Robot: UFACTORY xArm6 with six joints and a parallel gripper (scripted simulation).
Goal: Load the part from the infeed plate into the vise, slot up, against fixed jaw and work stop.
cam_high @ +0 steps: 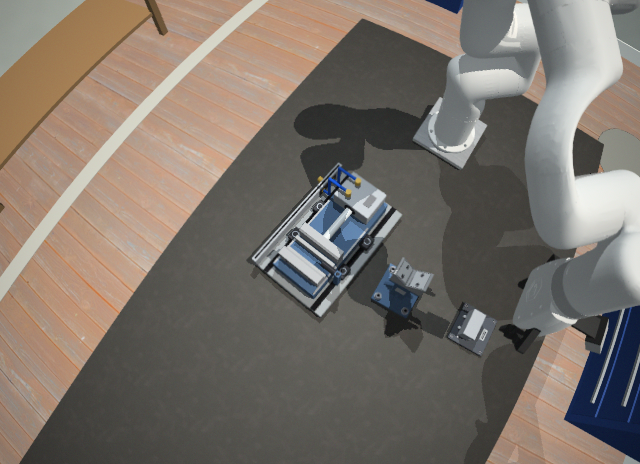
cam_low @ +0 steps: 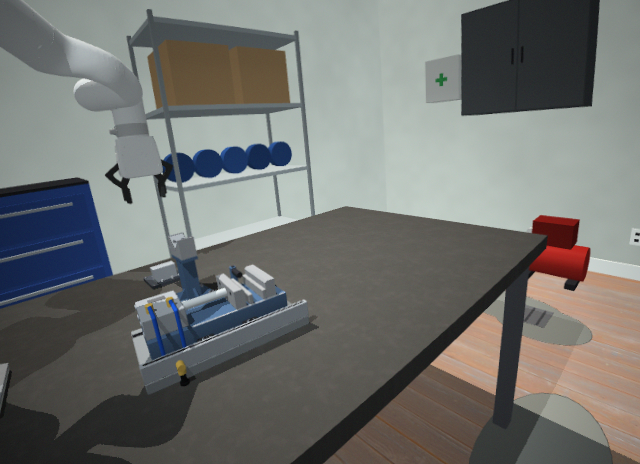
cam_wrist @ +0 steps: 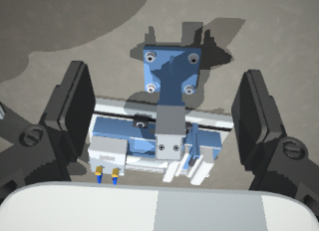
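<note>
My gripper is now 1 cm to the right of the part and 22 cm above it. Also, from my hand: white cylinder rod: 6 cm behind, 36 cm to the right, 17 cm below; then infeed plate: 1 cm to the left, 24 cm below; then work stop: 3 cm ahead, 33 cm to the right, 16 cm below.
</note>
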